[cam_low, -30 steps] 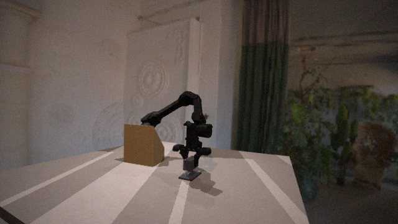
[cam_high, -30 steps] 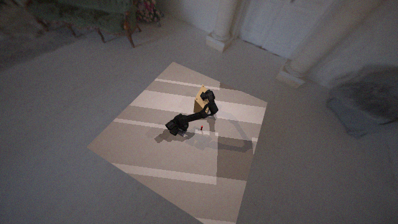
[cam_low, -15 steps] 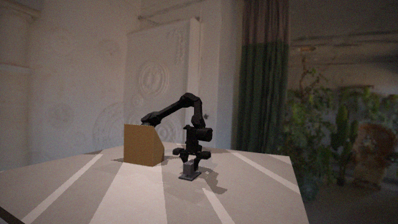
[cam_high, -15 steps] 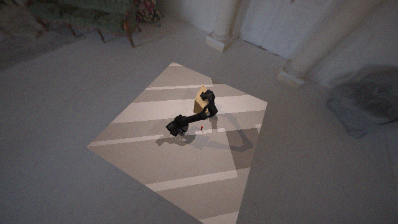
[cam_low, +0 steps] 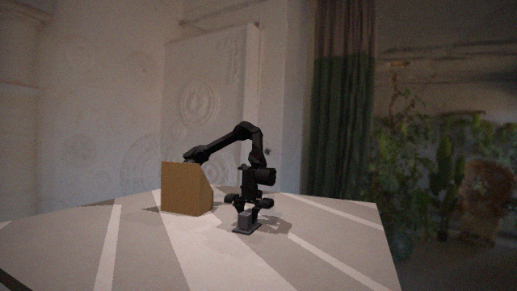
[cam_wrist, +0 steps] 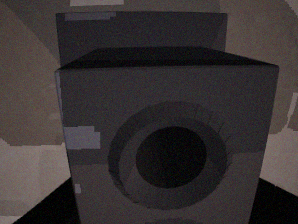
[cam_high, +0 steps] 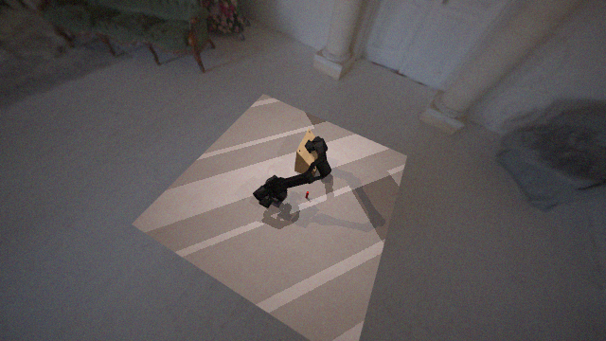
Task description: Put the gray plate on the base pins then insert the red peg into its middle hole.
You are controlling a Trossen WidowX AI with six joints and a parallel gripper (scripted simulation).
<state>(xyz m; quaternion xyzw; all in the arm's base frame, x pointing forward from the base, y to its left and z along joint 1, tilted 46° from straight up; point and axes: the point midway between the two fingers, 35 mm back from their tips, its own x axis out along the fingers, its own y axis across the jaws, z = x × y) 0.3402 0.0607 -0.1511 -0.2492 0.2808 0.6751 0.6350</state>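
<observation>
Right now my gripper tip is 20 mm above the base. Round my gripper tip: red peg (180 mm to the left, 110 mm behind, 20 mm above); then gray plate (30 mm above).
</observation>
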